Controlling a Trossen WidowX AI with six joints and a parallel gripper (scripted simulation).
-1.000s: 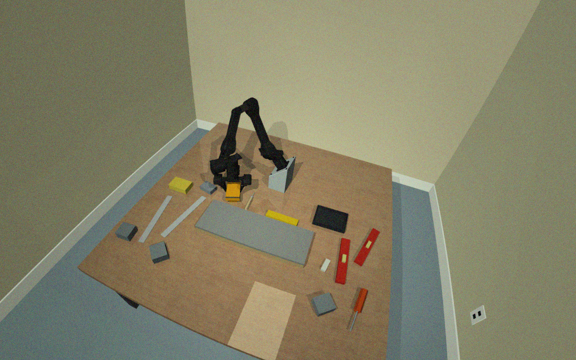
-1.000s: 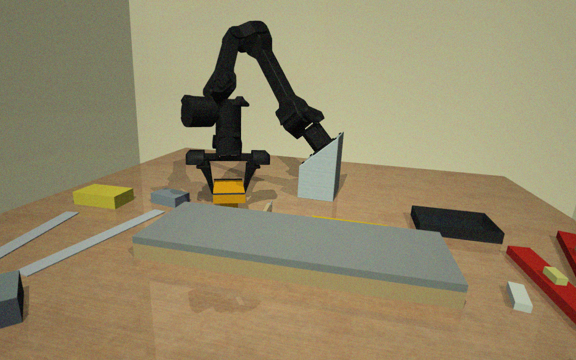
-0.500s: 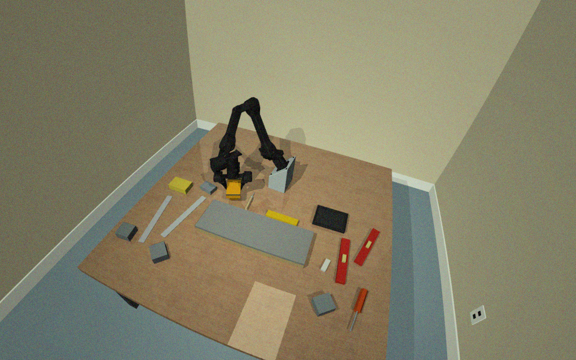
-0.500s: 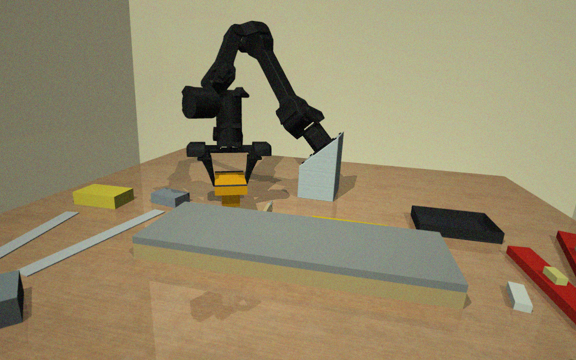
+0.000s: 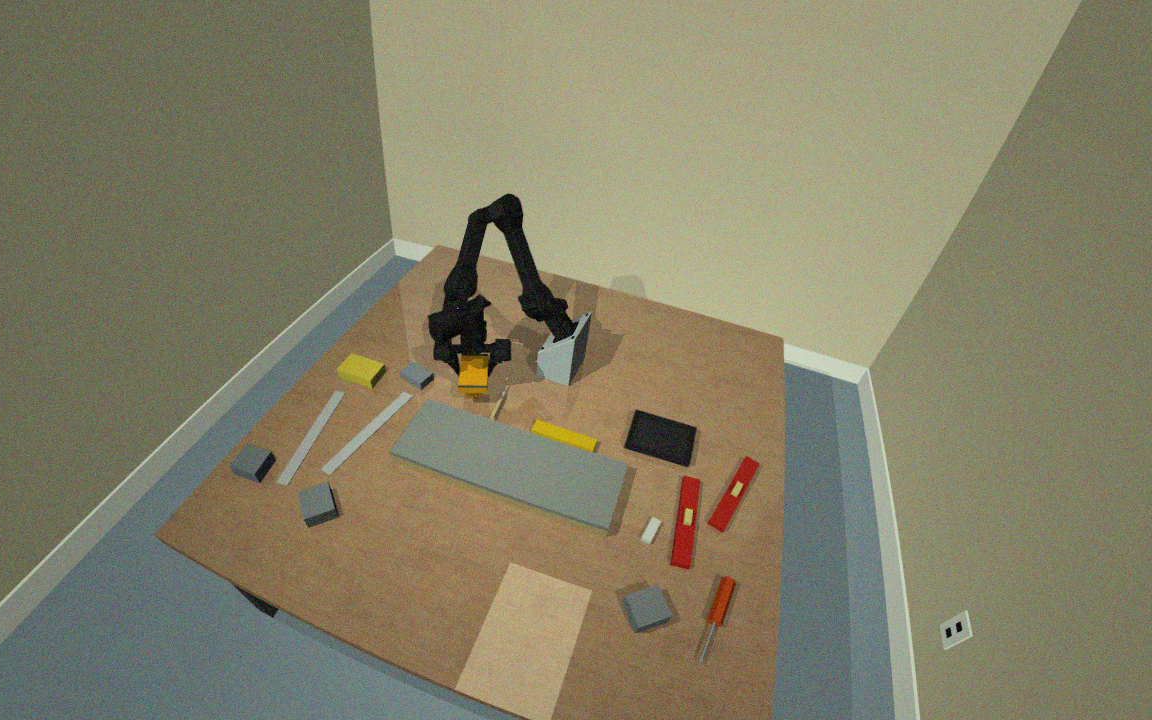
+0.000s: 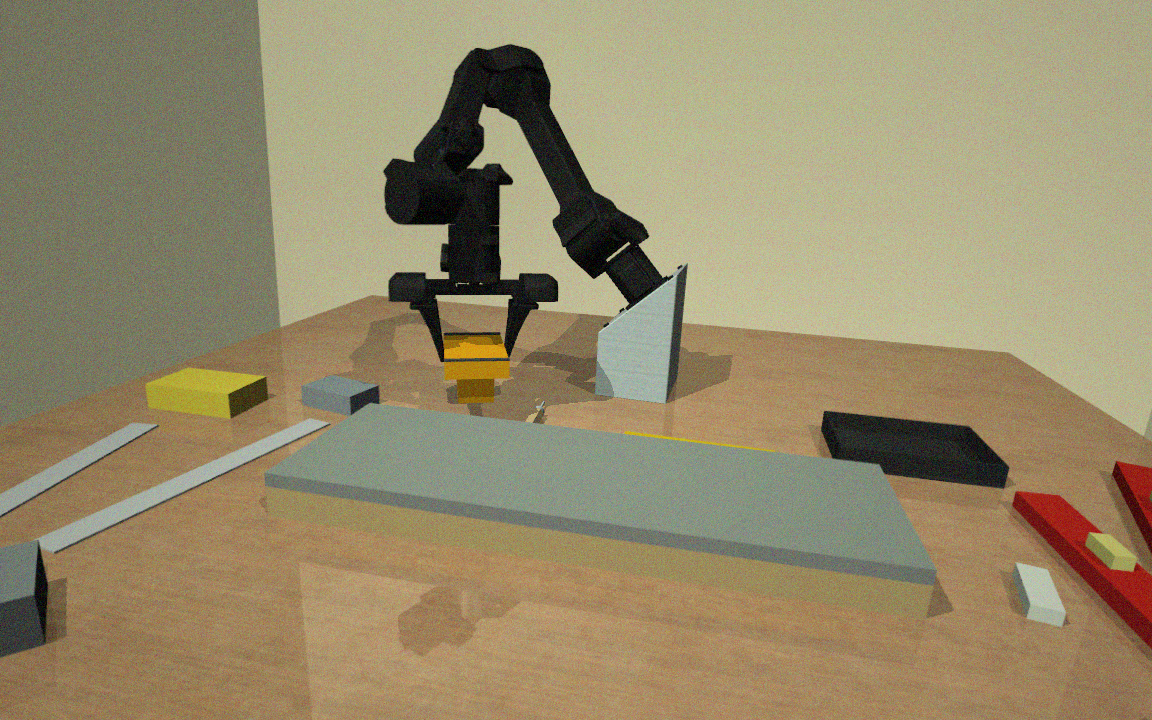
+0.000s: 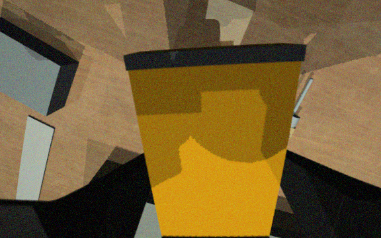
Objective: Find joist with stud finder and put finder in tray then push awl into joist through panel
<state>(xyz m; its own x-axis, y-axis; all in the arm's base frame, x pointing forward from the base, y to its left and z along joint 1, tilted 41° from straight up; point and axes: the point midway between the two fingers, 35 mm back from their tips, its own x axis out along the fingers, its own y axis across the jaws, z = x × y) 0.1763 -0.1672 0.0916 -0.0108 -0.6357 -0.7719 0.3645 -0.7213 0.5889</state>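
My gripper tip is now 7 cm to the right of the awl, 6 cm above it and 1 cm past it. From my gripper tip the other things lie so: thin yellow bar: 26 cm to the left, 6 cm below, 6 cm ahead; grey block: 17 cm to the right, 6 cm below, 1 cm ahead; yellow stud finder: 2 cm below, 2 cm behind, 1 cm to the right.
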